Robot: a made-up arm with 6 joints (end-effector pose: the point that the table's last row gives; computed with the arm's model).
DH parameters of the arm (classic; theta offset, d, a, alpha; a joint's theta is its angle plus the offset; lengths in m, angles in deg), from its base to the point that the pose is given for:
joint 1: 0 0.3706 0 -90
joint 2: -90 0 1.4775 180
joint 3: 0 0 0 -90
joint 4: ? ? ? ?
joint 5: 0 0.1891 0 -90
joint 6: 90 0 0 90
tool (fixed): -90 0 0 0
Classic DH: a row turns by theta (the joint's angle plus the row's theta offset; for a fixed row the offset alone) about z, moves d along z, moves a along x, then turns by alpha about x.
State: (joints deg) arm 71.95 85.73 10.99 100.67 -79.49 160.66
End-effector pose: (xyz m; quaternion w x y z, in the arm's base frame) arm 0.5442 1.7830 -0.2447 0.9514 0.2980 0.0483 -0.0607
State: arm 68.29 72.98 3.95 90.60 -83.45 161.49
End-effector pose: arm 0.6923 1.7442 0.1214 0.9242 0.3416 -0.0075 -0.1706
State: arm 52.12 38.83 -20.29 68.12 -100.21 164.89
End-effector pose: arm 0.9698 1.1319 0.9229 0.7931 0.3270 -0.1763 -0.4828
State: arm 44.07 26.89 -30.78 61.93 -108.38 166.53
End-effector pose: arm 0.9517 0.7974 1.0995 0.7241 0.2659 -0.2361 -0.5909
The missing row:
joint 4: 0 -0.8025 0 90
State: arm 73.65 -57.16 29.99 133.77 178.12 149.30
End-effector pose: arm -0.5021 -1.2469 1.9801 0.4912 -0.4935 0.5161 0.4989
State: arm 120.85 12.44 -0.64 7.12 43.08 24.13
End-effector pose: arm -0.4057 1.0451 1.6546 0.4818 0.0991 -0.3495 0.7974
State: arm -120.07 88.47 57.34 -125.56 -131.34 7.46
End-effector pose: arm -0.9492 -1.8590 -0.1365 0.6686 0.6344 -0.2860 0.2623
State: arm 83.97 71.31 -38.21 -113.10 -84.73 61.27
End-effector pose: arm 0.0279 0.9699 0.1458 0.1816 0.1712 0.9100 0.3311
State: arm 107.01 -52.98 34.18 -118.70 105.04 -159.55
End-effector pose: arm 0.1982 -0.9582 2.0535 0.8851 -0.2361 0.0533 0.3975
